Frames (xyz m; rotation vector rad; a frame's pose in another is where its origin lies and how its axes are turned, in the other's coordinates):
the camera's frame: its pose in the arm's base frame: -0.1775 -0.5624 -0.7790 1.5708 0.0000 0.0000
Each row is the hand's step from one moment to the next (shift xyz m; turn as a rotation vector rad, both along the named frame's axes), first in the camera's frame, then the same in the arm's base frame.
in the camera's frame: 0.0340 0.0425 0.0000 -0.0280 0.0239 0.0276
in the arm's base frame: 0.0340 0.0000 0.0425 -0.0280 -0.0276 0.0239
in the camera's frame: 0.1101 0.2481 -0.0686 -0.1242 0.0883 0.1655
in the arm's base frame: 0.1101 0.0686 0.2481 -0.1242 -0.1655 0.0883
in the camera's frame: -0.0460 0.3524 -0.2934 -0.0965 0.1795 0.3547
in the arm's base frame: -0.0460 0.2934 0.3524 -0.0965 -0.3547 0.1795
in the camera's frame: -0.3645 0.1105 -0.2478 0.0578 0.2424 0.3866
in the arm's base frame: -0.3645 0.2478 0.1105 0.0578 -0.3866 0.2424
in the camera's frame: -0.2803 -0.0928 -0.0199 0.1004 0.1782 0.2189
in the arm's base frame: -0.2803 0.0199 -0.0928 0.1004 -0.2189 0.1782
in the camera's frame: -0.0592 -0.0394 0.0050 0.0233 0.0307 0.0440
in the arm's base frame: -0.0592 -0.0050 -0.0394 0.0233 -0.0440 0.0307
